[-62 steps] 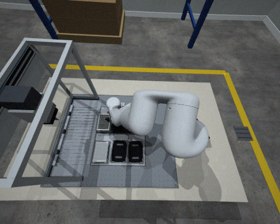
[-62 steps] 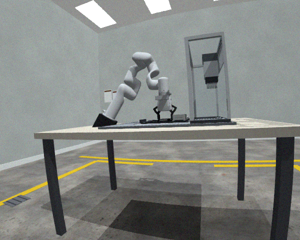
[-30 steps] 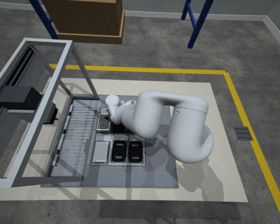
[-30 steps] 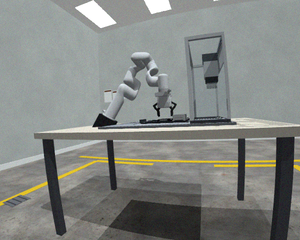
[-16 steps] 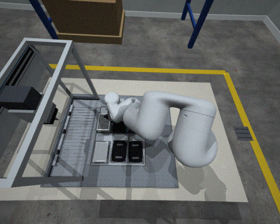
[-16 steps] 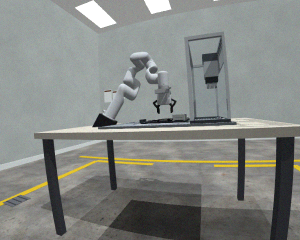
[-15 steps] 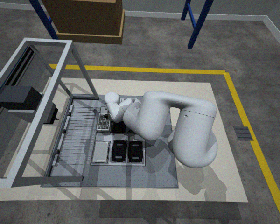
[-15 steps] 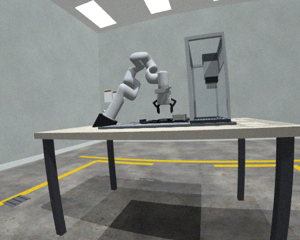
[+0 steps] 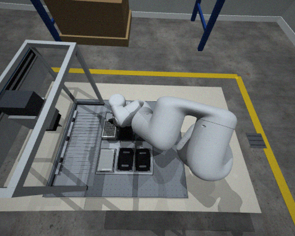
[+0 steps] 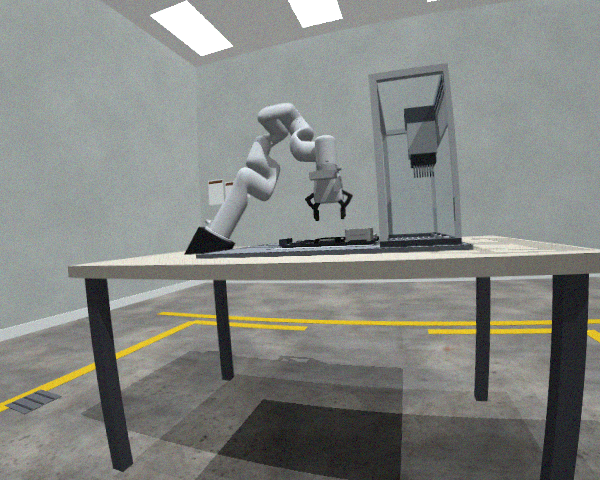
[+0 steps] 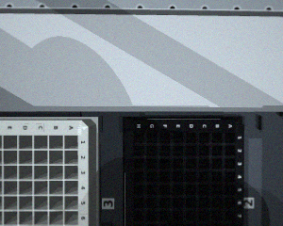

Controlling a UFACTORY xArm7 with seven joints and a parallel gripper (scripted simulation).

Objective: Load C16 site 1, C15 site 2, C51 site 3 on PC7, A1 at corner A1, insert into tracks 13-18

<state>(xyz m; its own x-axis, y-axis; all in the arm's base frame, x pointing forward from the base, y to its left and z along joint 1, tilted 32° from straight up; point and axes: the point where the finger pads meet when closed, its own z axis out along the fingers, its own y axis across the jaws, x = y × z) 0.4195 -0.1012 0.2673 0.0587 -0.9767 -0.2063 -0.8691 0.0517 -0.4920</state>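
Right now the nest S3 is 200 mm to the left of my hand, 90 mm below it and 90 mm ahead of it. The rest, counted from my hand: dark carrier PC7: 80 mm below, 10 mm behind; black 96-well plate C15: 80 mm below; white 384-well plate C16: 100 mm ahead, 70 mm below, 10 mm to the left.
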